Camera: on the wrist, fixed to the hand. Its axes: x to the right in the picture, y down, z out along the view.
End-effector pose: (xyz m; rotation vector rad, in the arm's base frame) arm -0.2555 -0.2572 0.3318 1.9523 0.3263 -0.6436
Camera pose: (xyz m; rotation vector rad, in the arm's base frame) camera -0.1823 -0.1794 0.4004 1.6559 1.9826 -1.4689
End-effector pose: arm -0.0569 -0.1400 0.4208 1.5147 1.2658 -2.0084
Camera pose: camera 0.0418 -0.0733 0.3771 -0.3493 -1.5363 1.5274
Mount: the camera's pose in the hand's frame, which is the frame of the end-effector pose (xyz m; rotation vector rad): 0.0172 0.0518 -0.1146 0.2245 0.1644 -1.5273
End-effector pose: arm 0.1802 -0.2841 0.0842 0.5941 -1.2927 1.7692
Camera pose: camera 0.1390 -0.1773 0.0294 1.1046 -0.2185 0.6069
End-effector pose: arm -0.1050 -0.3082 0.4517 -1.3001 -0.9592 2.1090
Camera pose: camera -0.0112 -0.2934 0.3675 -0.2818 -1.0421 0.8323
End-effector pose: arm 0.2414 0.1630 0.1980 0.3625 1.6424 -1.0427
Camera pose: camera 0.1996 0.2769 0.1607 -0.8695 1.8491 -2.3297
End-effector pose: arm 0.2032 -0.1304 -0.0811 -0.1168 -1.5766 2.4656
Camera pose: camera 0.2001 -0.0458 -0.1757 0.6453 -0.7062 1.2836
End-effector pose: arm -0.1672 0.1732 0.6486 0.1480 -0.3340 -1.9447
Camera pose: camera -0.0985 0.1202 0.5559 -0.7342 0.2842 2.6869
